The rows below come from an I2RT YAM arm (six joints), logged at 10 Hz.
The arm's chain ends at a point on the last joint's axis. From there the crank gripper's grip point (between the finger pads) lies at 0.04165 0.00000 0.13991 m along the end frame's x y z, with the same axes.
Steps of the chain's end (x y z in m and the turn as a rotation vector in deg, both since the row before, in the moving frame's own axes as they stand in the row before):
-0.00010 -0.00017 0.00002 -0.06 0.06 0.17
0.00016 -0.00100 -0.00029 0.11 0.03 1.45
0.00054 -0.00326 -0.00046 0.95 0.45 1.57
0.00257 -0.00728 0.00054 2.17 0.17 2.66
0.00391 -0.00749 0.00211 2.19 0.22 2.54
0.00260 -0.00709 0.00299 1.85 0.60 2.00
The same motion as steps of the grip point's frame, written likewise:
0.00005 0.00010 -0.00002 -0.06 0.06 0.17
0.00022 -0.00021 -0.00031 0.11 0.03 1.45
0.00165 -0.00442 -0.00080 0.95 0.45 1.57
0.00306 -0.01063 0.00035 2.17 0.17 2.66
0.00452 -0.01097 0.00188 2.19 0.22 2.54
0.00412 -0.01012 0.00250 1.85 0.60 2.00

